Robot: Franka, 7 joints.
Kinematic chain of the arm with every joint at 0, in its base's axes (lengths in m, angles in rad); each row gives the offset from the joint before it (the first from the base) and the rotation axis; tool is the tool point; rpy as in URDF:
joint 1: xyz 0 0 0.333 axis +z
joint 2: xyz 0 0 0 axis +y
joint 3: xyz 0 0 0.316 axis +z
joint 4: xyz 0.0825 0 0 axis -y
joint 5: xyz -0.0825 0 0.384 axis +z
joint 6: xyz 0 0 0 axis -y
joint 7: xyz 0.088 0 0 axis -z
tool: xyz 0 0 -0.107 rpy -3.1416 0 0
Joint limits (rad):
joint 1: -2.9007..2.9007
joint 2: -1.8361..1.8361
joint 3: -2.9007..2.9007
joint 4: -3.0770..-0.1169
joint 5: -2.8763..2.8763
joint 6: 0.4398..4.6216
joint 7: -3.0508..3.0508
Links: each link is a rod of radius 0.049 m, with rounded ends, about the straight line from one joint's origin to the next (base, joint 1, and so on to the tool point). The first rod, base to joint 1, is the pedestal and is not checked.
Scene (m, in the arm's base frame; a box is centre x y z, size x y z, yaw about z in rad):
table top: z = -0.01
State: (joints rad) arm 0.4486 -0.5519 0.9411 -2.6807 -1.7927 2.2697 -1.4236
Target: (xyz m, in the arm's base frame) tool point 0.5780 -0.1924 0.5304
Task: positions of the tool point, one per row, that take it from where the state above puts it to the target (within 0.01 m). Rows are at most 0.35 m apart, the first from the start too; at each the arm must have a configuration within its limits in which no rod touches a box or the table.
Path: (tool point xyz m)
1: 0.3302 0.3420 0.4552
2: 0.5249 0.1308 0.5092
3: 0.5780 -0.1924 0.5304

